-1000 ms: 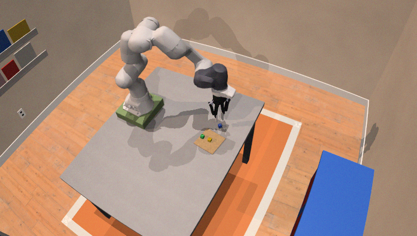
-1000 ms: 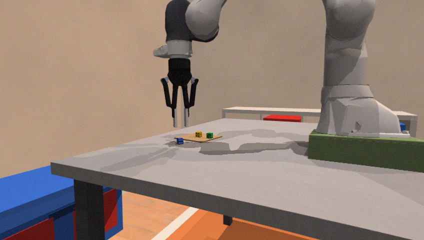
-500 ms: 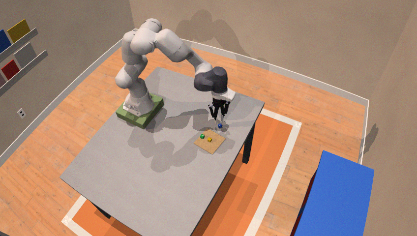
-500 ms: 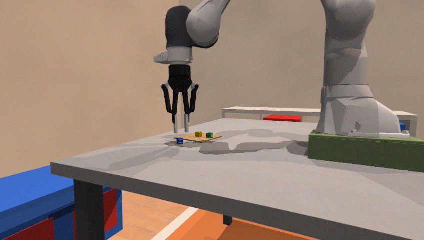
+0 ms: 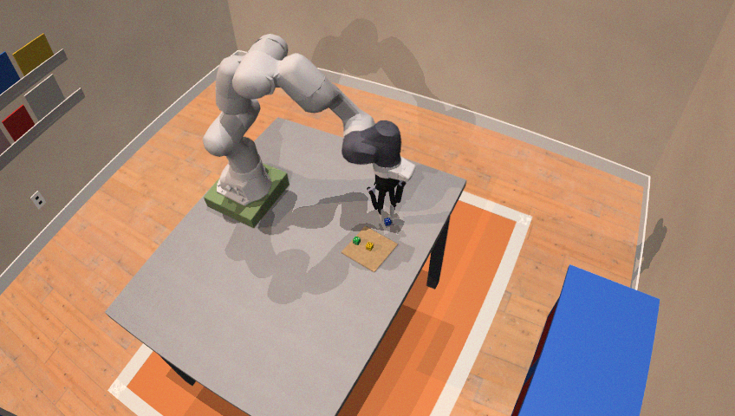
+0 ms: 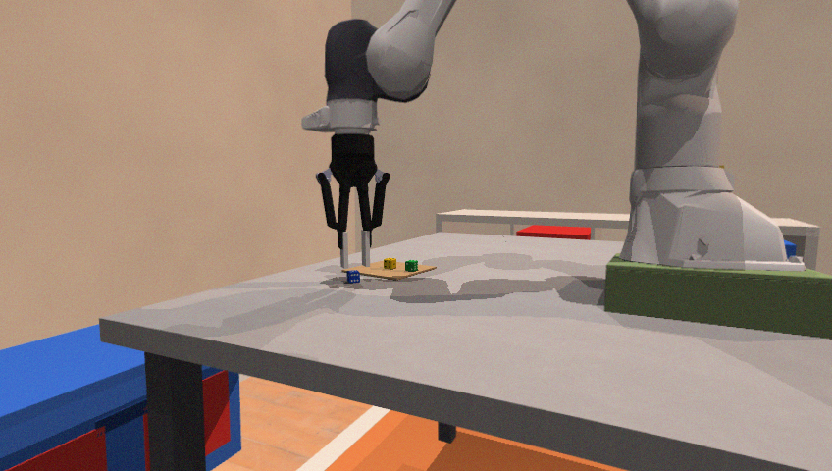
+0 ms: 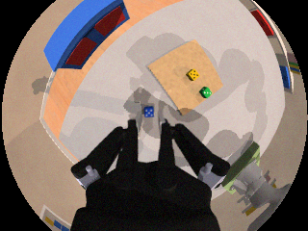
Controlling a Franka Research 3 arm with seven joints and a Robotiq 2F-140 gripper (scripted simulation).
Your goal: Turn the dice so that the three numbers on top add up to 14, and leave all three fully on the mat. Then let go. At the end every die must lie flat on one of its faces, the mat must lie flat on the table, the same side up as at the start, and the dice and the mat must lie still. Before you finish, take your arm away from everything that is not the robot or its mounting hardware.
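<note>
Right now my hand is 1 cm short of the blue die and 5 cm above it. The rest, counted from my hand: tan mat 2 cm behind, 13 cm to the right, 6 cm below; then yellow die 2 cm behind, 13 cm to the right, 5 cm below; then green die 7 cm behind, 12 cm to the right, 5 cm below.
</note>
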